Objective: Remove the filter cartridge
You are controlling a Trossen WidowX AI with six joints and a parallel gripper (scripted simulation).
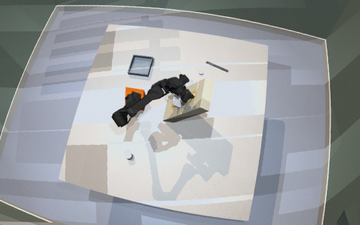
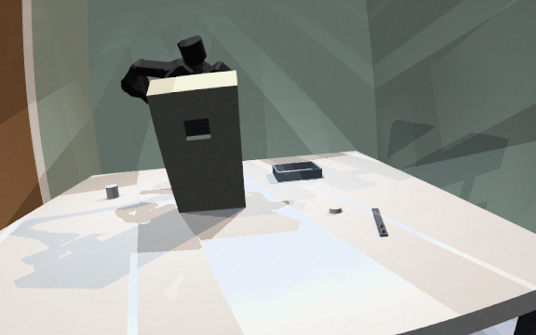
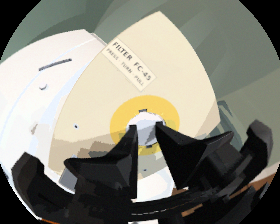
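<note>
Now: gripper tip 10 mm short of the round pale filter cartridge and 10 mm above it. From my gripper tip the other things lie so: small grey cylinder: 300 mm behind, 410 mm to the right, 230 mm below; beige service panel: 40 mm behind, 10 mm to the right, 80 mm below; dark-rimmed tray: 470 mm behind, 220 mm to the left, 240 mm below.
</note>
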